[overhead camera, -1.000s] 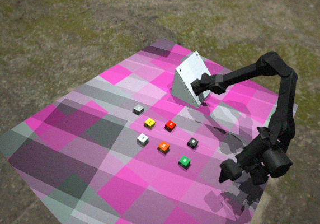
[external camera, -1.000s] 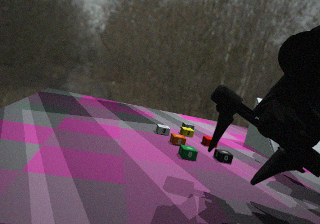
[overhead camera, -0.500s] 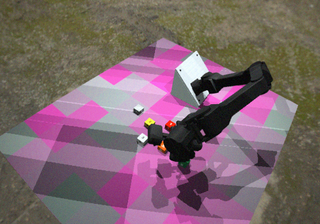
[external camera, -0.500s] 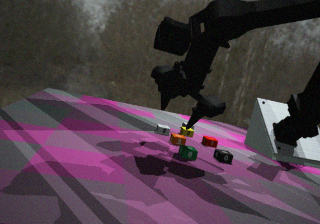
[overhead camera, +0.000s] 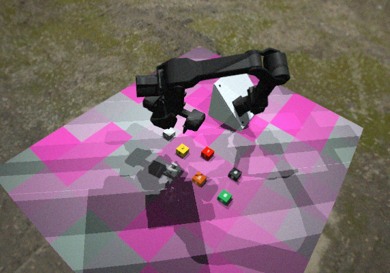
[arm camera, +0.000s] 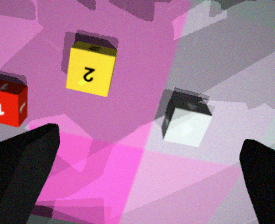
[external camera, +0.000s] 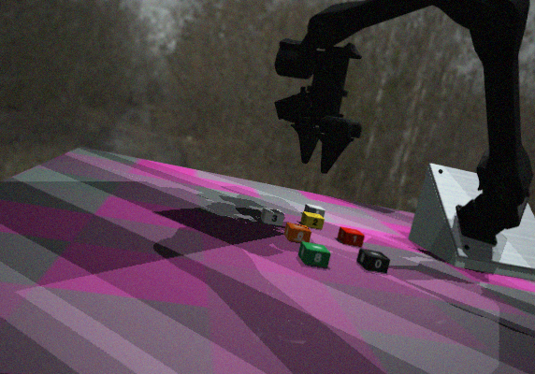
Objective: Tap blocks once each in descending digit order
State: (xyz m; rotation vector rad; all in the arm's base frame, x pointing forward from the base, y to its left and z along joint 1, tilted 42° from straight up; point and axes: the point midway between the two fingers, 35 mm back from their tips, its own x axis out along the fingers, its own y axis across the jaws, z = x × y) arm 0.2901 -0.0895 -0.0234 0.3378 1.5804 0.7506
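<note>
The green block is 40 mm ahead of my gripper tip, 250 mm to the left of it and 90 mm below it. Round my gripper tip: red block (60 mm behind, 110 mm to the left, 90 mm below); orange block (40 mm ahead, 160 mm to the left, 90 mm below); yellow block (10 mm behind, 40 mm to the left, 90 mm below).
</note>
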